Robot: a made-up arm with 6 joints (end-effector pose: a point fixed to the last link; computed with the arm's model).
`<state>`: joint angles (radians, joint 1 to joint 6).
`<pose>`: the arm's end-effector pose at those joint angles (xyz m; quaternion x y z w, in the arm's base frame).
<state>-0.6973 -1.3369 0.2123 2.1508 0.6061 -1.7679</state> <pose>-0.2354 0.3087 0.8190 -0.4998 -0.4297 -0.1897 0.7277</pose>
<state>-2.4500 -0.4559 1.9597 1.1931 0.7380 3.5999</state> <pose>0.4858 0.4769 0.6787 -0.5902 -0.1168 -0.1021 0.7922</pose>
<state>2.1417 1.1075 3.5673 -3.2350 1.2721 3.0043</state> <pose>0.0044 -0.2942 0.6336 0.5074 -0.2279 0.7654 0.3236</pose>
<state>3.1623 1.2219 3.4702 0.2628 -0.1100 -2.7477</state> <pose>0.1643 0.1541 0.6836 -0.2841 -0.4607 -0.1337 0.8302</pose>
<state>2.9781 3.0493 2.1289 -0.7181 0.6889 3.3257</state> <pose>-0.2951 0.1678 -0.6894 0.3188 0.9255 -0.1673 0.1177</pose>
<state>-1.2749 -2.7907 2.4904 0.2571 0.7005 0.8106</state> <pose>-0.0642 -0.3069 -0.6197 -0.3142 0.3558 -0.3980 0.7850</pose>
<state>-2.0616 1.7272 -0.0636 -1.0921 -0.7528 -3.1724</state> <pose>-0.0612 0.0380 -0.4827 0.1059 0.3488 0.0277 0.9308</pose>
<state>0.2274 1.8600 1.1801 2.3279 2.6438 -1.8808</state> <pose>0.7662 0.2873 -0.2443 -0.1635 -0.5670 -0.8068 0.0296</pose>
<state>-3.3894 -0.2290 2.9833 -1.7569 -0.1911 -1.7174</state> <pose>0.6622 -0.1973 0.5051 0.1646 0.0164 -0.2216 0.9610</pose>
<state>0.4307 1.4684 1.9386 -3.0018 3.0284 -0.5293</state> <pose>0.6898 0.4870 0.4230 0.3349 -0.2505 -0.9019 0.1082</pose>
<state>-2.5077 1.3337 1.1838 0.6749 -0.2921 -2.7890</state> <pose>-0.7885 -0.4285 0.2010 -0.2769 0.8021 0.5271 0.0458</pose>
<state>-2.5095 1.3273 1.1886 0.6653 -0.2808 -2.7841</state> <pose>-0.7893 -0.4259 0.2085 -0.2763 0.8058 0.5224 0.0373</pose>
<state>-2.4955 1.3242 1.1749 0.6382 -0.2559 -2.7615</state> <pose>-0.7843 -0.4345 0.1993 -0.2898 0.8037 0.5189 0.0275</pose>
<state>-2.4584 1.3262 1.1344 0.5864 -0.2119 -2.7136</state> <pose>-0.7692 -0.4586 0.1657 -0.3222 0.7930 0.5168 0.0160</pose>
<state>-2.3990 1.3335 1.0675 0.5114 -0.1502 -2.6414</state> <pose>-0.7401 -0.4946 0.1079 -0.3694 0.7733 0.5152 0.0033</pose>
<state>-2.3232 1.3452 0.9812 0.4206 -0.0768 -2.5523</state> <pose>-0.6946 -0.5336 0.0330 0.4226 -0.7467 -0.5136 0.0092</pose>
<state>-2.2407 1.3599 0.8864 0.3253 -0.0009 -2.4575</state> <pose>-0.6359 -0.5648 -0.0480 0.4726 -0.7165 -0.5127 0.0194</pose>
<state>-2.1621 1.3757 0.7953 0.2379 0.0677 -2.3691</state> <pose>-0.5732 -0.5818 -0.1231 0.5132 -0.6867 -0.5143 0.0260</pose>
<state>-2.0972 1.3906 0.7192 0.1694 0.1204 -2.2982</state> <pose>-0.5180 -0.5854 -0.1829 0.5424 -0.6604 -0.5186 0.0285</pose>
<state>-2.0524 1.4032 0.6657 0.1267 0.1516 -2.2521</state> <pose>-0.4787 -0.5818 -0.2234 0.5612 -0.6397 -0.5245 0.0272</pose>
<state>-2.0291 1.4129 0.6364 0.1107 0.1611 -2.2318</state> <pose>-0.4576 -0.5771 -0.2459 0.5718 -0.6255 -0.5303 0.0228</pose>
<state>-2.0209 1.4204 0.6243 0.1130 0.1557 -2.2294</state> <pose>-0.4494 -0.5739 -0.2565 0.5773 -0.6160 -0.5356 0.0165</pose>
